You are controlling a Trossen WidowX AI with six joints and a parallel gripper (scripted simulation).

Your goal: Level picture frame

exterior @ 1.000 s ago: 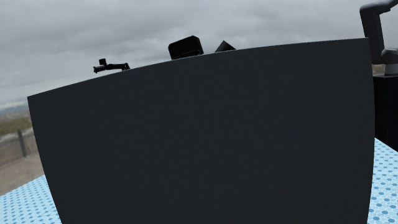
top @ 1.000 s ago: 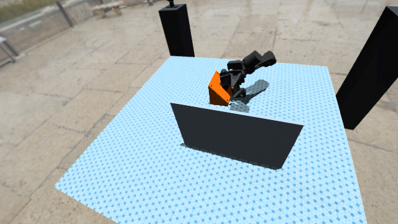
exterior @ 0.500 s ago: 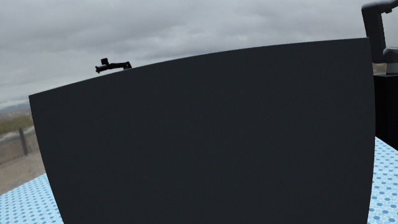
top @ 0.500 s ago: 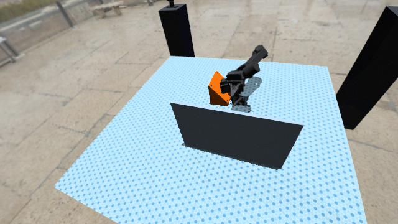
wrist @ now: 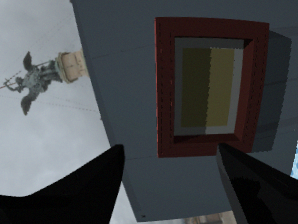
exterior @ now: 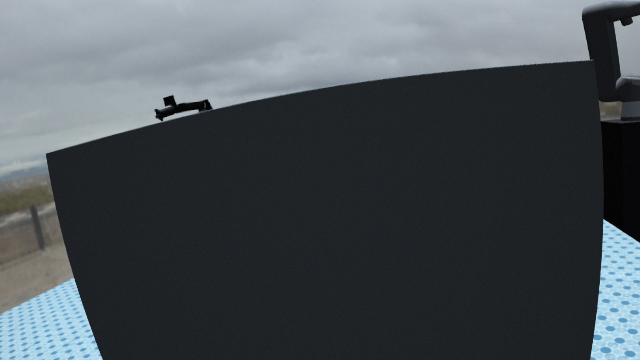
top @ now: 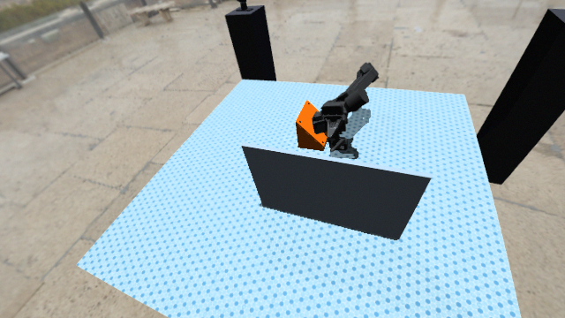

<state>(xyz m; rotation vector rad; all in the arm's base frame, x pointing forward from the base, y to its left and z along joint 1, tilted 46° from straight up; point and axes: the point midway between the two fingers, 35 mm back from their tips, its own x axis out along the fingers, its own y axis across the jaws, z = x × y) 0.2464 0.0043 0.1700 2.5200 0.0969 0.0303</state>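
Right now my gripper tip is 130 mm short of the picture frame, 10 mm to the right of it and 50 mm above it. The rest, counted from my gripper tip: grey wall panel (140 mm ahead, 20 mm to the left, 60 mm below).
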